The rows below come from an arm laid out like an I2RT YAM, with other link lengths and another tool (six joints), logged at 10 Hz.
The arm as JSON. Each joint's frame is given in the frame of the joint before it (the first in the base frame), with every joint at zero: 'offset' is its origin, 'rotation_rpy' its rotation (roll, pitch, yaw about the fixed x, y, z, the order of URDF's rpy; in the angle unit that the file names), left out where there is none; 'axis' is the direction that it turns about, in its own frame. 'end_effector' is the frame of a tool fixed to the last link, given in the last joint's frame.
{
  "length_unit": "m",
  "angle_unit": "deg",
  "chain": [
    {
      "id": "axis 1",
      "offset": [
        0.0,
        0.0,
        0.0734
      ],
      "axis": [
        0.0,
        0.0,
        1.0
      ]
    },
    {
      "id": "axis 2",
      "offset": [
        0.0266,
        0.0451,
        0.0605
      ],
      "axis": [
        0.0,
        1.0,
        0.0
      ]
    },
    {
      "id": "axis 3",
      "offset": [
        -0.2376,
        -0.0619,
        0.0
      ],
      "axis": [
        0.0,
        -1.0,
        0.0
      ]
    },
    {
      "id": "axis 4",
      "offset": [
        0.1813,
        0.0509,
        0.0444
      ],
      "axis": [
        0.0,
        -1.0,
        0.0
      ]
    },
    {
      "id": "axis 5",
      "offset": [
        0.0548,
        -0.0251,
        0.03
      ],
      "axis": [
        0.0,
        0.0,
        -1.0
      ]
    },
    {
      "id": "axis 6",
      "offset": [
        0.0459,
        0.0,
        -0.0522
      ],
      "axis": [
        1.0,
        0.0,
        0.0
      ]
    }
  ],
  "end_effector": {
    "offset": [
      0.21,
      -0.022,
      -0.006
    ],
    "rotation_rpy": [
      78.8,
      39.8,
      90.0
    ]
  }
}
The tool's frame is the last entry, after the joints.
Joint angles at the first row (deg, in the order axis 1, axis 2, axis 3, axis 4, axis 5, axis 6):
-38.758, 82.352, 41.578, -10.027, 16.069, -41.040
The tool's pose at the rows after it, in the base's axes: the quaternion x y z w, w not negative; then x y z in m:
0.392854 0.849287 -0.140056 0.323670 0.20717 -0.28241 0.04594
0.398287 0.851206 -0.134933 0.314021 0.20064 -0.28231 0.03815
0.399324 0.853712 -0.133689 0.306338 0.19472 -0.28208 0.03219
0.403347 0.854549 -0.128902 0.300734 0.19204 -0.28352 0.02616
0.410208 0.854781 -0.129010 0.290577 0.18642 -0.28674 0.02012
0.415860 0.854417 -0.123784 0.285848 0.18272 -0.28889 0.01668
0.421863 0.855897 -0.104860 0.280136 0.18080 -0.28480 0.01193
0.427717 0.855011 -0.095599 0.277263 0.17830 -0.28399 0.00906
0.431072 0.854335 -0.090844 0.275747 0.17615 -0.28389 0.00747
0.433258 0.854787 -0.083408 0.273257 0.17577 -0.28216 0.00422
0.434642 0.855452 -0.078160 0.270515 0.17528 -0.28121 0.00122
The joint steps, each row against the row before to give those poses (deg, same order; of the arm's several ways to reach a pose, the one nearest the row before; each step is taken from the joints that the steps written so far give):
-1.228, 0.791, -0.705, 1.762, 0.454, -1.234
-1.407, 0.612, -0.615, 0.088, -0.964, -0.527
-1.053, 0.268, -0.966, 0.529, -0.528, -0.878
-1.145, 1.140, -0.094, 0.528, -0.878, -0.441
-1.144, 1.491, 0.265, 0.175, -0.090, -0.353
-1.492, 0.707, 0.440, -0.348, -1.049, -0.525
-1.583, 0.177, 0.787, -2.013, -2.454, -0.264
-1.229, 0.263, 0.354, -0.800, -1.326, -0.175
-0.882, 0.090, 0.090, -0.353, -0.795, -0.267
-0.528, 0.438, 0.089, -0.265, -0.878, -0.088
-0.438, 0.526, 0.085, -0.088, -0.617, -0.176

